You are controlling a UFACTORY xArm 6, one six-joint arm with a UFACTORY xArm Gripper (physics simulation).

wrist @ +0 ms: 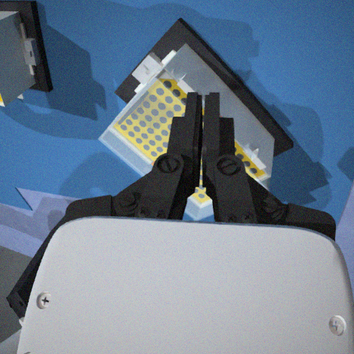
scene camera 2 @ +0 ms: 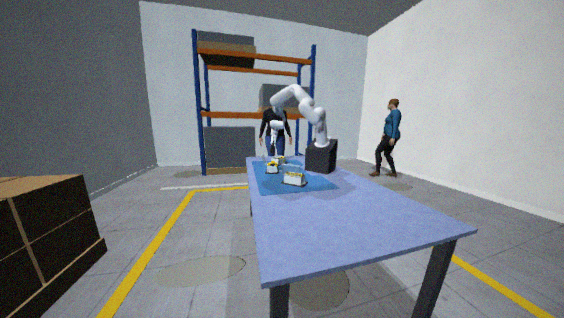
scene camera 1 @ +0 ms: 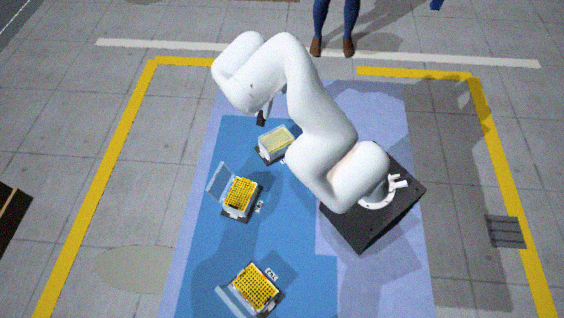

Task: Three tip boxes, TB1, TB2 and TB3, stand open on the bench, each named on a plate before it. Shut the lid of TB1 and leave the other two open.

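Places are measured from the arm's base along level axes (x ahead, y left, z up), in metres.
Pixels of known places: gripper, fingertip midpoint: point(scene camera 2: 271, 152) point(scene camera 1: 260, 124); arm's base at its link origin: point(scene camera 2: 322, 144).
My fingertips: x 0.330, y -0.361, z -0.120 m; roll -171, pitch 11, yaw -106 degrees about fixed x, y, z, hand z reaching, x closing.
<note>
Ahead of a thing's pixels: the offset from my fingertips to its middle. "spot": to the spot under its first point. Level surfaces: height alone.
TB1 {0.064 m back, 0.055 m left, 0.068 m down} point(scene camera 1: 276, 142) point(scene camera 2: 278, 160) point(wrist: 150, 117) is the box nearest the far end of the mat. Its clear lid lies over the yellow rack; I cannot tell whether it is fully seated. Its name plate is mostly hidden by the arm. TB3 point(scene camera 1: 241, 195) point(scene camera 2: 272, 168) point(wrist: 10, 55) stands in the middle, its clear lid {spot: 0.150 m ahead, 0.231 m left, 0.008 m down} point(scene camera 1: 220, 181) raised. TB2 point(scene camera 1: 255, 286) point(scene camera 2: 294, 178) is nearest scene camera 2, its lid {spot: 0.101 m ahead, 0.625 m left, 0.009 m down} point(scene camera 1: 234, 302) open behind it. My gripper point(scene camera 1: 260, 120) point(scene camera 2: 272, 150) point(wrist: 203, 113) is shut and empty, close behind TB1; in the wrist view its fingertips overlap TB1. Contact cannot be told.
The boxes stand on a blue mat {0.107 m down} point(scene camera 1: 295, 220) on the lilac bench {0.110 m down} point(scene camera 2: 360, 225). The arm's dark base block point(scene camera 1: 370, 230) point(scene camera 2: 320, 157) stands beside the mat. One person point(scene camera 2: 392, 130) stands at the right, another point(scene camera 2: 268, 125) behind the bench. Brown cartons point(scene camera 2: 45, 225) are at the left.
</note>
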